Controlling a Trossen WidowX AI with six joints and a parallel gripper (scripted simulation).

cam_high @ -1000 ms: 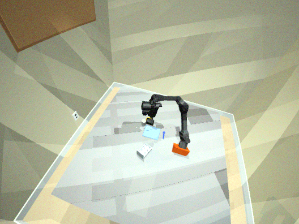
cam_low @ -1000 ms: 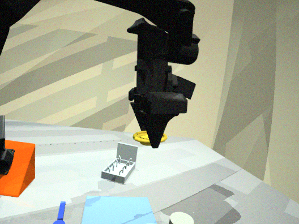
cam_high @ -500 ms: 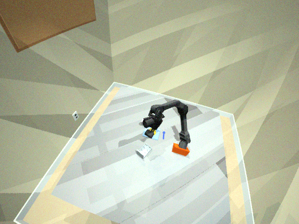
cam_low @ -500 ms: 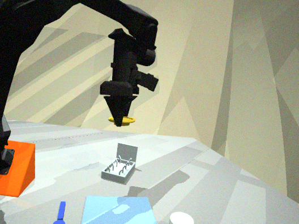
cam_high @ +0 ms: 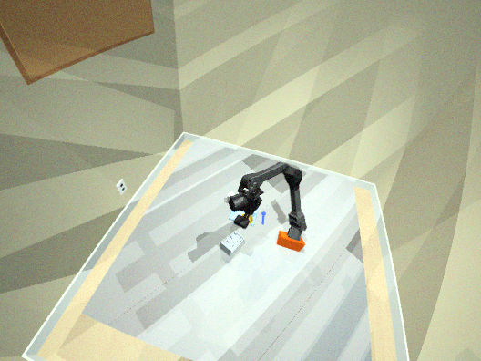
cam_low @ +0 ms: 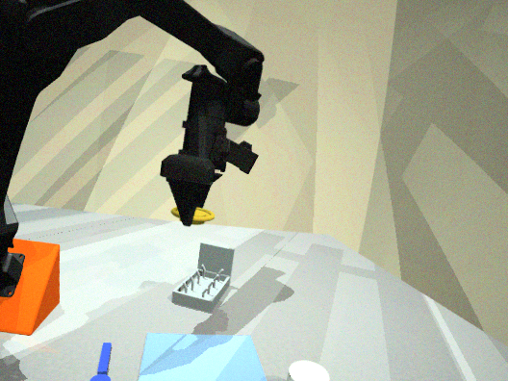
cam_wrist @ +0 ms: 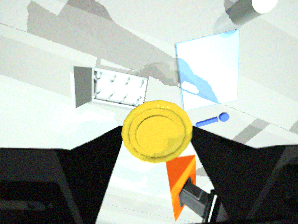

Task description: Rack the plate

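Now: the grey dish rack 140 mm below my gripper tip, 70 mm to the left of it and 40 mm ahead of it. From my gripper tip the other things lie so: blue spoon (160 mm below, 150 mm to the right, 90 mm behind); then light blue mat (160 mm below, 140 mm to the right, 20 mm ahead); then yellow plate (10 mm above).
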